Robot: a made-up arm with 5 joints.
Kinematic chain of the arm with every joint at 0, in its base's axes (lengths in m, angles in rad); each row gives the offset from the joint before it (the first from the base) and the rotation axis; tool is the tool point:
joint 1: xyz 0 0 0.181 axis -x
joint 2: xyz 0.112 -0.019 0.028 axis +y
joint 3: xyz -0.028 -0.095 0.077 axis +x
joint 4: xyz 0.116 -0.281 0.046 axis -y
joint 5: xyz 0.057 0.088 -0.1 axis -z
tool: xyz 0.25 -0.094 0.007
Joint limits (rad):
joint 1: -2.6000..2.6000
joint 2: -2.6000..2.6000
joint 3: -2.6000..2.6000
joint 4: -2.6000..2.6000
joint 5: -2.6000..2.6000
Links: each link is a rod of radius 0.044 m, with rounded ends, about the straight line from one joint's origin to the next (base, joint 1, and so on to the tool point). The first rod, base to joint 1, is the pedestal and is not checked.
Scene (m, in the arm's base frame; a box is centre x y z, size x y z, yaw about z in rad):
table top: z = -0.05
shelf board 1: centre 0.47 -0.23 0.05 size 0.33 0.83 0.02 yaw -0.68
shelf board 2: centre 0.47 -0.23 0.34 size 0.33 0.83 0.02 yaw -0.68
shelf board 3: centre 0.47 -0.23 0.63 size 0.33 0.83 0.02 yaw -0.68
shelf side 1: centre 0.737 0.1 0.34 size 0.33 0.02 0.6 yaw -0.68
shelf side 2: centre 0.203 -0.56 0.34 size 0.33 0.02 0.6 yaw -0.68
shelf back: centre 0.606 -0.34 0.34 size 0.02 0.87 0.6 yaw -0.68
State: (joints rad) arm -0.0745 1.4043 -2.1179 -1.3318 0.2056
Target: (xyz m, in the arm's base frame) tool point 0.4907 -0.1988 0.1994
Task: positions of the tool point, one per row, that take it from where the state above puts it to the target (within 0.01 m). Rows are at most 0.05 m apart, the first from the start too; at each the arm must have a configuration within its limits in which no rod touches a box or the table.
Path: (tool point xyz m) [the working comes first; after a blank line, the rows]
Joints at the target: -0.1191 1.5931 -2.3534 -1.6252 -0.4972
Straight joint move there: clear.

1: 0.5776 -0.1745 0.2022
2: 0.5374 -0.1890 0.1976
3: 0.4907 -0.1988 0.1994

